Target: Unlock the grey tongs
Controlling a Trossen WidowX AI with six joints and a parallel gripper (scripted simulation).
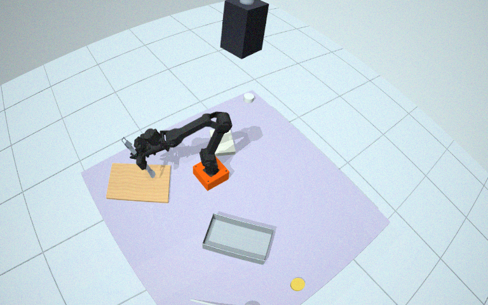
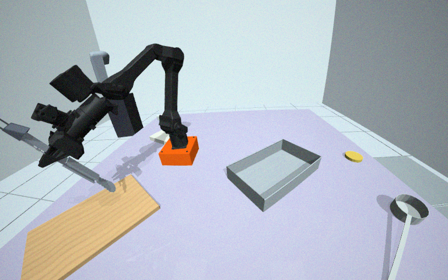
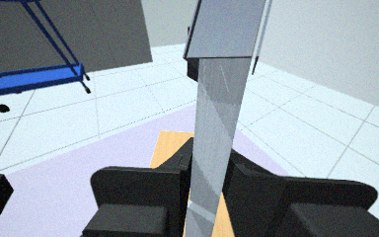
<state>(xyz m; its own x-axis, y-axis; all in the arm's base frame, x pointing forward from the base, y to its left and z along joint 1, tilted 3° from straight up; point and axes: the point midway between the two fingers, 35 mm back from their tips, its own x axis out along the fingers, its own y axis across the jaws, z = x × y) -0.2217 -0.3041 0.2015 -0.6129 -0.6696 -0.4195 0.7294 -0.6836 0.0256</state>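
My gripper tip is now 10 mm to the right of the wooden board and 220 mm above it. Also, from my gripper tip: white cylinder 50 mm behind, 950 mm to the left, 210 mm below; then cream block 110 mm ahead, 550 mm to the left, 220 mm below; then roasting tin 610 mm ahead, 160 mm to the left, 200 mm below.
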